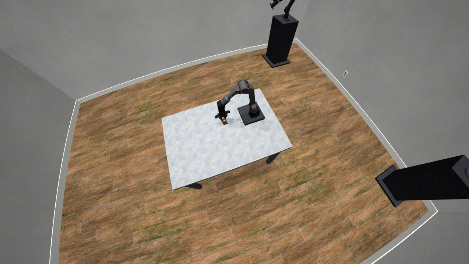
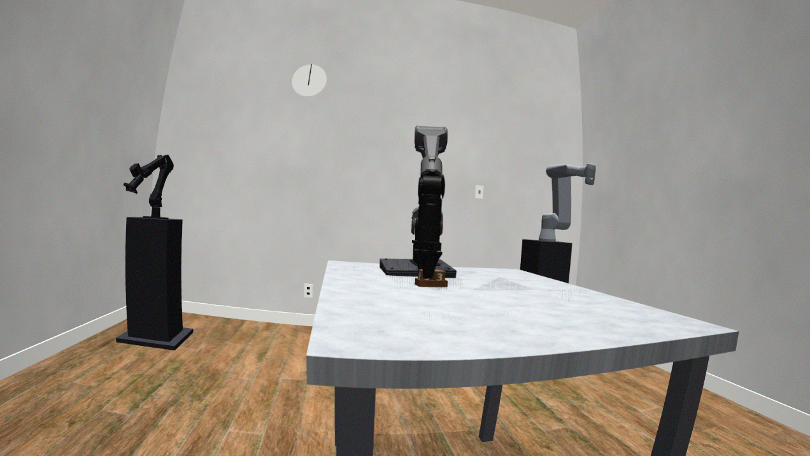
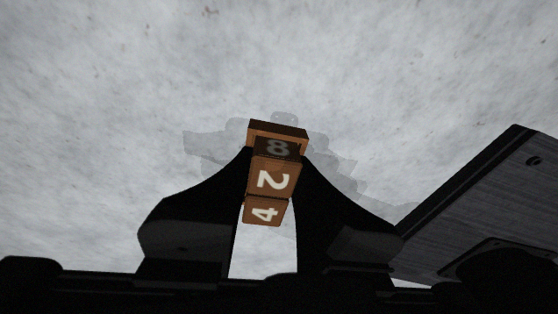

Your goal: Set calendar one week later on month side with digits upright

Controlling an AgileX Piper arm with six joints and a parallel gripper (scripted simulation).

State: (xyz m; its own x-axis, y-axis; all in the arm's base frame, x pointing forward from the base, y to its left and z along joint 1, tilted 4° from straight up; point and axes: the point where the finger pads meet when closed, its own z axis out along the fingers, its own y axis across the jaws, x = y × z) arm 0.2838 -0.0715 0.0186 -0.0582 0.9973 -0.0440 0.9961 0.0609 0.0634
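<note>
Now: the tray 2 cm to the left of my hand and 2 cm below it. The rest, counted from my hand: brown cube (3 cm to the left).
</note>
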